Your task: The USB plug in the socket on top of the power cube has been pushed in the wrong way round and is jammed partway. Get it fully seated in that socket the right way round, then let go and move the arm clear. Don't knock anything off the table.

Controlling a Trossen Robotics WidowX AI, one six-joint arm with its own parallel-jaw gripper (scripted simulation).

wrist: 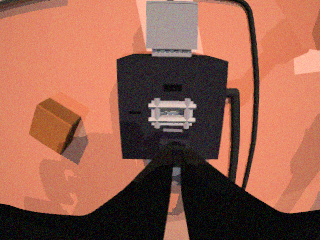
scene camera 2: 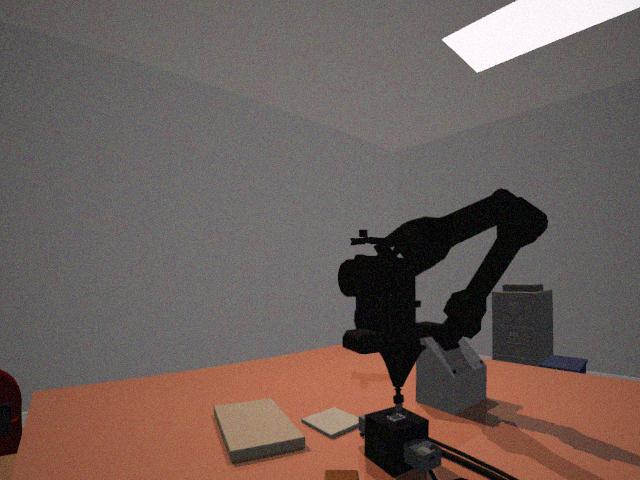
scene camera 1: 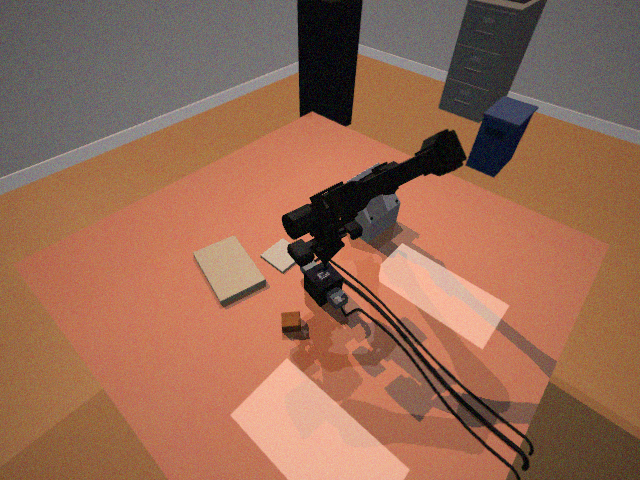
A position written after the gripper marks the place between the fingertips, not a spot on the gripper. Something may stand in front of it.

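Scene camera 2 shows the gripper (scene camera 2: 397, 386) together with a pale pad (scene camera 2: 332, 422). In the wrist view the pad is out of frame, while the gripper (wrist: 176, 157) appears there with a brown block (wrist: 54, 125) and a USB socket (wrist: 168, 113). Scene camera 1 offers a black power cube (scene camera 1: 317, 288) and, again, the gripper (scene camera 1: 324, 262).
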